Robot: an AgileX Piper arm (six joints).
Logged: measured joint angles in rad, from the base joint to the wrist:
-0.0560 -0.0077 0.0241 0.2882 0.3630 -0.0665
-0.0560 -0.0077 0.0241 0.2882 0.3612 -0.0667
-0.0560 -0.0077 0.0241 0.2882 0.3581 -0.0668
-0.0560 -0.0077 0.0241 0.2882 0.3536 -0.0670
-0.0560 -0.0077 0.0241 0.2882 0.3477 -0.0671
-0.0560 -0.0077 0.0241 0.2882 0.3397 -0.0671
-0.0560 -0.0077 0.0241 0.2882 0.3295 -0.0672
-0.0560 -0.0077 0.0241 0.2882 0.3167 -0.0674
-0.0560 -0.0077 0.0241 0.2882 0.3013 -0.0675
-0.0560 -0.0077 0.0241 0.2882 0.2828 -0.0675
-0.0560 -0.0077 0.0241 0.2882 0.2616 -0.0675
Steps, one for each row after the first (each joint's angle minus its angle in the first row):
0.0000 0.0000 0.0000 0.0000 -0.0018 -0.0002
0.0000 0.0000 0.0000 0.0000 -0.0049 -0.0003
0.0000 0.0000 0.0000 0.0000 -0.0094 -0.0005
0.0000 0.0000 0.0000 0.0000 -0.0153 -0.0006
0.0000 0.0000 0.0000 0.0000 -0.0233 -0.0006
0.0000 0.0000 0.0000 0.0000 -0.0335 -0.0007
0.0000 0.0000 0.0000 0.0000 -0.0463 -0.0009
0.0000 0.0000 0.0000 0.0000 -0.0617 -0.0010
0.0000 0.0000 0.0000 0.0000 -0.0802 -0.0010
0.0000 0.0000 0.0000 0.0000 -0.1014 -0.0010

